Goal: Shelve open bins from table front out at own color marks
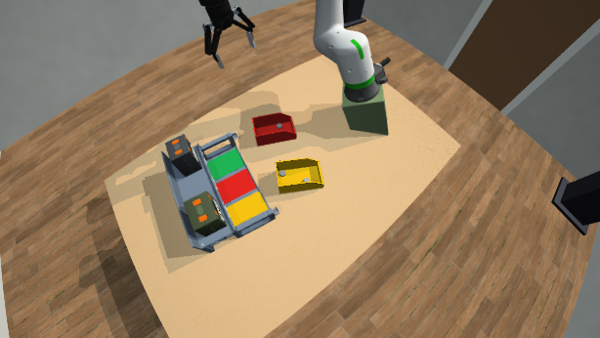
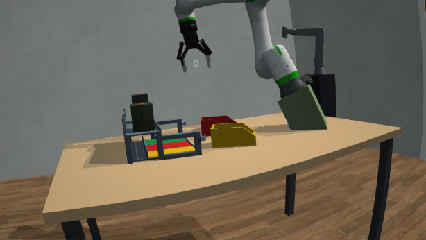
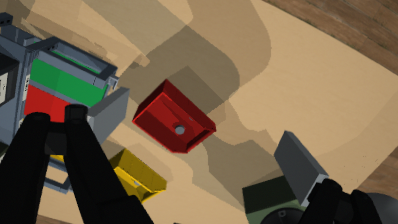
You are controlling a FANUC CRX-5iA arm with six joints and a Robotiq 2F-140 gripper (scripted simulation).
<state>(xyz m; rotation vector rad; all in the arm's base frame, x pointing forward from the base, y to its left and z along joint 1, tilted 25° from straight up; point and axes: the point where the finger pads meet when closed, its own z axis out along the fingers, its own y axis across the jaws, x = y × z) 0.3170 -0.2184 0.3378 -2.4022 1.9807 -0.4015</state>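
My hand is 420 mm to the right of the yellow bin, 280 mm above it and 20 mm short of it. Also, from my hand: red bin: 280 mm below, 180 mm to the left, 20 mm behind.
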